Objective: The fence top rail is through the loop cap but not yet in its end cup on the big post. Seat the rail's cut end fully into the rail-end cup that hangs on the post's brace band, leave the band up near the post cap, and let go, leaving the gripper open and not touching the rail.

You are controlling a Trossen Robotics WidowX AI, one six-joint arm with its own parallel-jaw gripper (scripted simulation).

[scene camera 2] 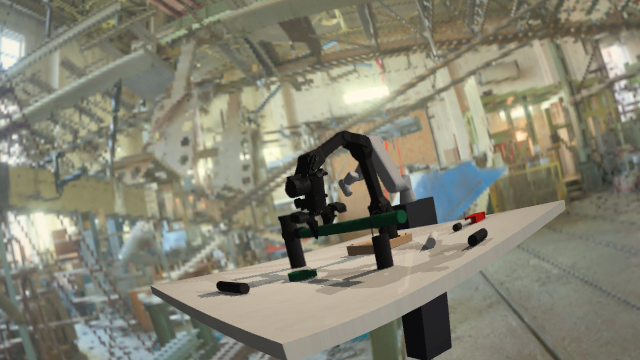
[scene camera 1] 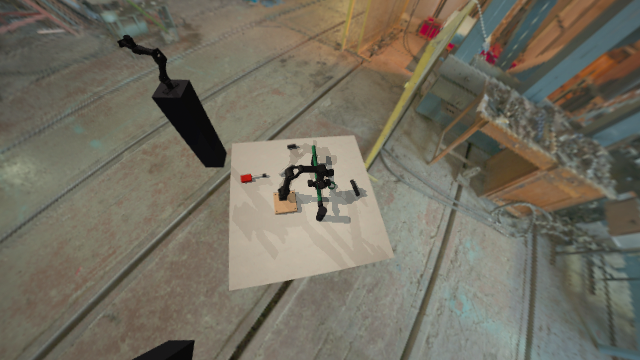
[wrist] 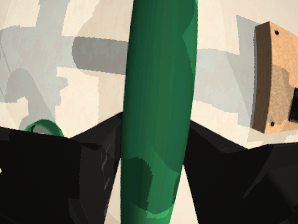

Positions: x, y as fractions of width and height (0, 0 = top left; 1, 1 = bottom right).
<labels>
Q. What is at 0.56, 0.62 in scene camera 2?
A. A green top rail.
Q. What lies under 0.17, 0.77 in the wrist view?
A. The gripper.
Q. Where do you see a big black post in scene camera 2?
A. At 0.46, 0.70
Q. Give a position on a green top rail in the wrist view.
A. At 0.54, 0.31
</labels>
